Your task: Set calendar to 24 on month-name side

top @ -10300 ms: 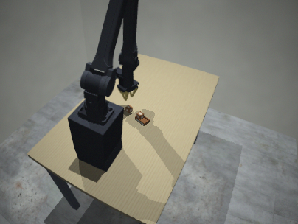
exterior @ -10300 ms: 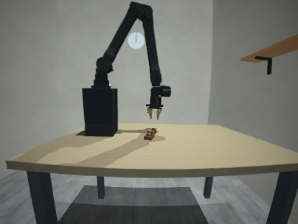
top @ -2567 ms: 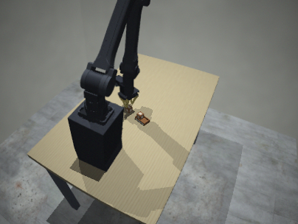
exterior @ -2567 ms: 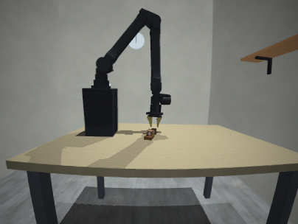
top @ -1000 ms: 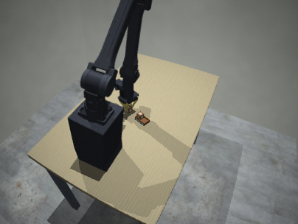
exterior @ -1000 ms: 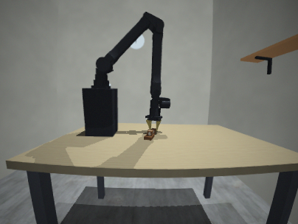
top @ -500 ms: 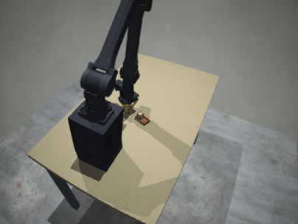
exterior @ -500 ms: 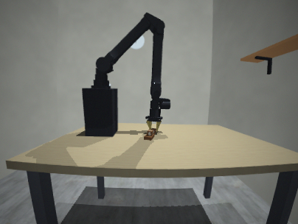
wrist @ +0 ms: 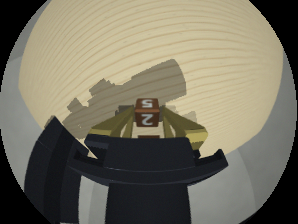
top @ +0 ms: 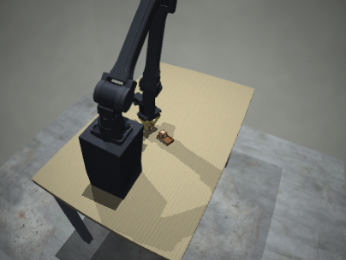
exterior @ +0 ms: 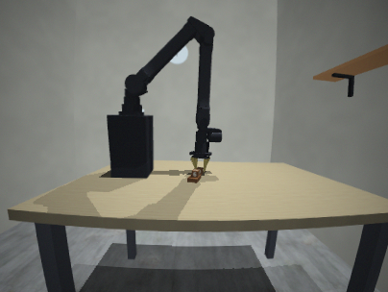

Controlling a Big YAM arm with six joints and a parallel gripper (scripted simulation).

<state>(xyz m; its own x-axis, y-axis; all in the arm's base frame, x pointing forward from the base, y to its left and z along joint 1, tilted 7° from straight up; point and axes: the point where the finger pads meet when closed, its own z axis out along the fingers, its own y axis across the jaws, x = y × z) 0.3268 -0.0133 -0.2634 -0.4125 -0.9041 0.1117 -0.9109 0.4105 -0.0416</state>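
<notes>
The brown digit cube is right at my hand. Round my hand: brown tray 4 cm behind, 10 cm to the right, 1 cm below.
</notes>
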